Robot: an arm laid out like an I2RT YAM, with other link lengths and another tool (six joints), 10 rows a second.
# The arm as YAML. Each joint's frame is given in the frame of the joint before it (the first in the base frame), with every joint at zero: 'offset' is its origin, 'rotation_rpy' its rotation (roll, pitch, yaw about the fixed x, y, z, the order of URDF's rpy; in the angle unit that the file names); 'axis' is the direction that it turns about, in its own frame. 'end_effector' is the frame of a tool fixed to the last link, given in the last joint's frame.
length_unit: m
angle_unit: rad
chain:
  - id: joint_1
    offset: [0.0, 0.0, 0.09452]
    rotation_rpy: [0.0, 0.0, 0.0]
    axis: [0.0, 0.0, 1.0]
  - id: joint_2
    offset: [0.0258, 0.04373, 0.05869]
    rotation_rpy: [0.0, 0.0, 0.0]
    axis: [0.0, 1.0, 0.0]
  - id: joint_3
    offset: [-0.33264, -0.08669, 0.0]
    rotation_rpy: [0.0, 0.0, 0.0]
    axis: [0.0, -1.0, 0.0]
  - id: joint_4
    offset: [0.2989, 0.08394, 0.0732]
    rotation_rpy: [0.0, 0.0, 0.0]
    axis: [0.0, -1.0, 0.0]
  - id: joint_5
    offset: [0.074, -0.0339, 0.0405]
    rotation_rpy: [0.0, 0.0, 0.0]
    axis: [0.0, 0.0, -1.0]
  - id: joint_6
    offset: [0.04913, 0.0, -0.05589]
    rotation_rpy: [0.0, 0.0, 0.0]
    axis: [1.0, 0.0, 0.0]
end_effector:
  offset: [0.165, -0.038, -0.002]
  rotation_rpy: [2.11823, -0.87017, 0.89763]
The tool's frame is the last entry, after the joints.
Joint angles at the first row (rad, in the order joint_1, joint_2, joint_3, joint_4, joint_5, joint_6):
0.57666, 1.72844, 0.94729, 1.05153, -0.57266, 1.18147
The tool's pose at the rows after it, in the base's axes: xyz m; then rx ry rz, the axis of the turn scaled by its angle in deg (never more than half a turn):
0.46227 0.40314 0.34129 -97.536 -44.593 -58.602
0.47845 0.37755 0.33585 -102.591 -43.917 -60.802
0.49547 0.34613 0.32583 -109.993 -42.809 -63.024
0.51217 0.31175 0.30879 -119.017 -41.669 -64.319
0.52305 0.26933 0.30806 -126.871 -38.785 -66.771
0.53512 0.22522 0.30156 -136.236 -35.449 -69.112
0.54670 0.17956 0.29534 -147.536 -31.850 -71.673
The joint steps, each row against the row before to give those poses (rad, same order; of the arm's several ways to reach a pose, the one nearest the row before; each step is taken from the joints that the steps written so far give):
-0.03906, -0.02675, -0.00541, -0.05944, 0.00875, -0.04489
-0.04177, -0.03223, -0.00002, -0.09554, 0.01564, -0.07200
-0.04169, -0.03924, 0.00383, -0.13626, 0.04080, -0.09888
-0.04006, -0.02732, 0.01126, -0.15066, 0.05650, -0.11023
-0.04548, -0.05125, 0.00640, -0.12622, 0.07015, -0.07997
-0.03878, -0.02811, 0.01352, -0.11399, 0.09829, -0.08893
-0.02503, -0.01045, 0.02595, -0.10619, 0.13995, -0.10250

